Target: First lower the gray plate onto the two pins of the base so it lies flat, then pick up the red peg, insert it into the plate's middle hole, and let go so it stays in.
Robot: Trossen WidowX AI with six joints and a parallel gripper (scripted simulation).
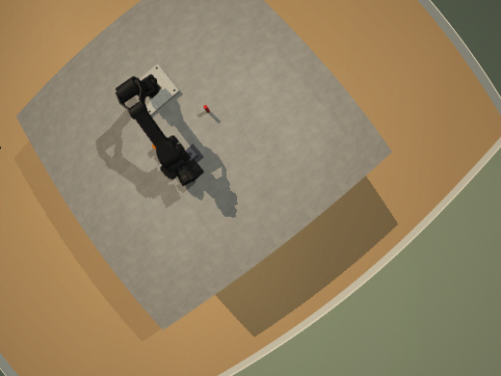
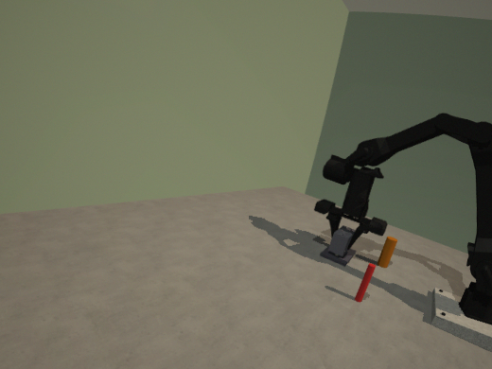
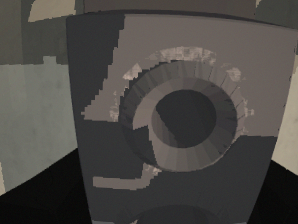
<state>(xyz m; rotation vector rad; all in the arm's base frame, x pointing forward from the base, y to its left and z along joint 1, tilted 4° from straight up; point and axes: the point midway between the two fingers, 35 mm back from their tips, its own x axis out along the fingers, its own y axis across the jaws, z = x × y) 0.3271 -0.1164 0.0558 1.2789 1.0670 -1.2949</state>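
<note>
Now: the red peg 20 cm to the left of my gripper tip, 8 cm behind it and 2 cm above it. Round my gripper tip: orange cylinder: 12 cm behind, 4 cm to the right, 2 cm above.
</note>
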